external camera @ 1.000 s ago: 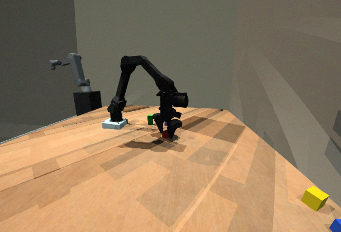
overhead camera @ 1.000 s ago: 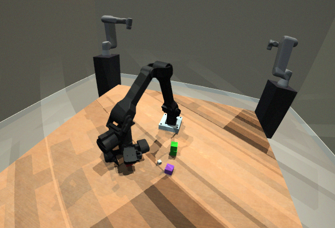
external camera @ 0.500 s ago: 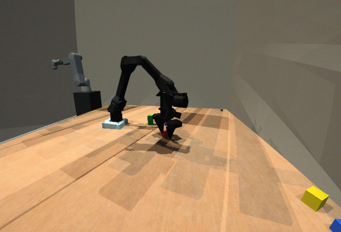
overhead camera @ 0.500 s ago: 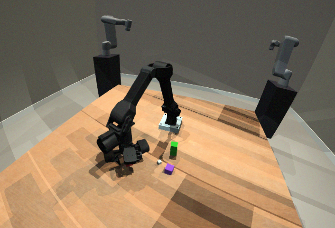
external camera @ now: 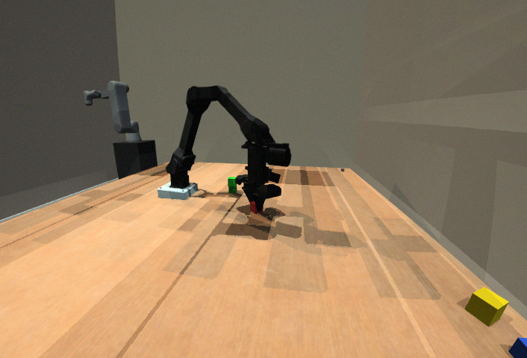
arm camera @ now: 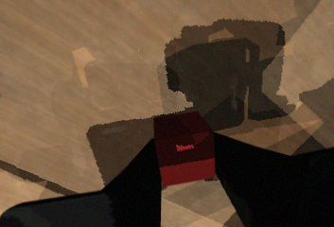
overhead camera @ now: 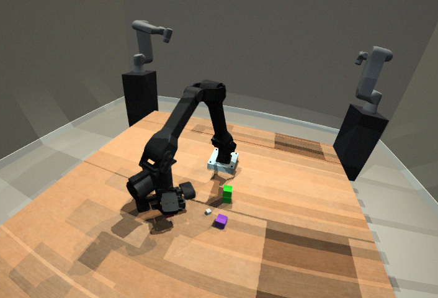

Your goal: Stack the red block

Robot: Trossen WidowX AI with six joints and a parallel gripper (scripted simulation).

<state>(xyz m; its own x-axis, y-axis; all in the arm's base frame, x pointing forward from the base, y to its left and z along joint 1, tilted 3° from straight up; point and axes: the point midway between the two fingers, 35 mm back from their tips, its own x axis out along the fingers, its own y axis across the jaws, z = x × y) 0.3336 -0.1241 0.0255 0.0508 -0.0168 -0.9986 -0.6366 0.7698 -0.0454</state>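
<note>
My gripper tip is 5 cm past the tiny white cube and 13 cm to the right of it. Also, from my gripper tip: purple block 1 cm behind, 19 cm to the left, 1 cm above; red block 1 cm above; yellow block 43 cm ahead, 38 cm to the right, 1 cm above.
</note>
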